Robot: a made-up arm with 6 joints.
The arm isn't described. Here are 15 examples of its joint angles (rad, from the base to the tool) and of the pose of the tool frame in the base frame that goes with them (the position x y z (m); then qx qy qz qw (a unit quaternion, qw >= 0)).
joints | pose
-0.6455 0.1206 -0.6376 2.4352 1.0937 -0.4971 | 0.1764 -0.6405 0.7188 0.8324 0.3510 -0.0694 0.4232
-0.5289 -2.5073 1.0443 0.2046 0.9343 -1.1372 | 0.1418 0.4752 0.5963 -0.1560 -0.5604 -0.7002 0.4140
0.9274 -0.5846 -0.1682 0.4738 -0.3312 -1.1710 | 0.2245 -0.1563 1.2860 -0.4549 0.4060 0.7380 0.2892
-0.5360 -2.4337 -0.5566 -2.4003 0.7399 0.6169 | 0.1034 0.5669 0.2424 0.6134 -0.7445 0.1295 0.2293
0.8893 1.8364 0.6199 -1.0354 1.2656 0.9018 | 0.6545 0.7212 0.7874 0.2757 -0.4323 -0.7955 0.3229
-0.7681 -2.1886 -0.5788 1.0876 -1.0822 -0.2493 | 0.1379 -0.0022 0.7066 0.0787 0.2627 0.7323 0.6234
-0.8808 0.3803 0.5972 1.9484 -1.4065 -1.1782 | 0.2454 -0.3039 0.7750 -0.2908 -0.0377 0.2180 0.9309
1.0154 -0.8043 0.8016 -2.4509 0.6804 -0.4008 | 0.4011 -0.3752 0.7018 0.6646 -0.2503 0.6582 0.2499
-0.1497 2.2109 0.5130 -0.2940 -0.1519 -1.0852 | 0.3399 0.5147 0.9775 0.1723 -0.6229 -0.6788 0.3485
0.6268 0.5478 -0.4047 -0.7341 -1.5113 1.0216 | 0.0767 0.0274 0.9174 -0.2022 -0.3415 -0.0682 0.9153
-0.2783 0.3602 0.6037 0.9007 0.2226 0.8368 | -0.0511 -0.3829 0.9118 -0.9747 -0.1316 0.0849 0.1593
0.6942 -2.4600 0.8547 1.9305 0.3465 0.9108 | 0.2949 0.2318 0.8115 -0.2077 0.7521 -0.3384 0.5261
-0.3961 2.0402 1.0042 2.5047 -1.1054 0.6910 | 0.1733 0.3903 0.7437 -0.8721 0.1406 -0.3961 0.2505
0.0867 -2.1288 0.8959 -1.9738 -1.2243 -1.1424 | 0.2391 -0.0878 0.5142 0.1035 0.6467 -0.7530 0.0644
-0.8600 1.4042 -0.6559 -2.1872 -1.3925 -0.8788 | 0.4837 -0.0922 0.9293 -0.3106 -0.8434 -0.3591 0.2516
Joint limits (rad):
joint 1: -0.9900..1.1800
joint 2: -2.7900..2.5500
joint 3: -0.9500..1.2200
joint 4: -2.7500..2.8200
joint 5: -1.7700..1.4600
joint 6: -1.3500..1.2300
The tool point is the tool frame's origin. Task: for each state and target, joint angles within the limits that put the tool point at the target. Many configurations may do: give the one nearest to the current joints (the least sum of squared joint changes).
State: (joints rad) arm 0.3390 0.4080 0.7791 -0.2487 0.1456 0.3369
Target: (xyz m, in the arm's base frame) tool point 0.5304 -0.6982 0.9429
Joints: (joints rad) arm -0.1757 0.1290 0.9505 -0.5743 0.5435 0.3335
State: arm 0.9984 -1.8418 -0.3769 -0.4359 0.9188 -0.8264
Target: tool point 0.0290 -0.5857 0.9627
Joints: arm 1.0834 -1.6514 -0.4400 -0.4483 0.8480 -0.8831
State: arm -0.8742 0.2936 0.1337 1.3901 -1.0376 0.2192
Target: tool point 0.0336 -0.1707 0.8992
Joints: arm -0.5227 0.2852 0.2621 1.1146 -0.4614 0.3750
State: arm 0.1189 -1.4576 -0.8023 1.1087 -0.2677 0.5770
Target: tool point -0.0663 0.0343 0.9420
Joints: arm 0.7061 -1.4174 -0.9500 0.6392 -0.1388 0.5646
